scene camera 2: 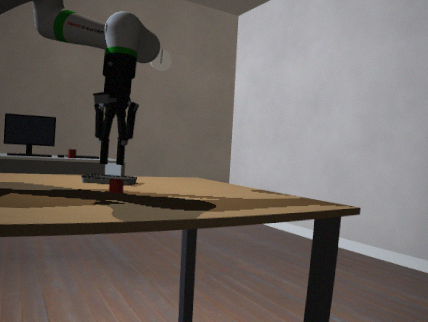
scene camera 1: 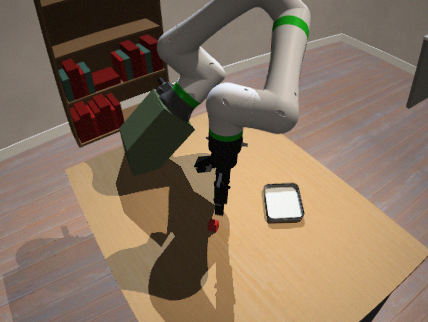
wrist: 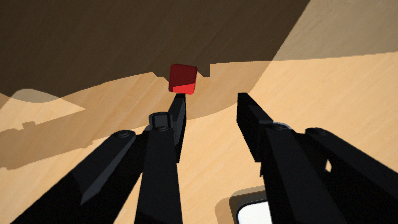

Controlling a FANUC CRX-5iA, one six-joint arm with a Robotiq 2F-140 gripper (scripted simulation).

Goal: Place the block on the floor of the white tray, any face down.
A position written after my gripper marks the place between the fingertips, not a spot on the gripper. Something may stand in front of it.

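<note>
A white tray [scene camera 1: 283, 200] and a red block [wrist: 182, 79] are visible. My gripper [scene camera 2: 111, 164] is visible too, with scene camera 1 [scene camera 1: 221, 208] and the wrist view [wrist: 211, 107] also showing the gripper.
</note>
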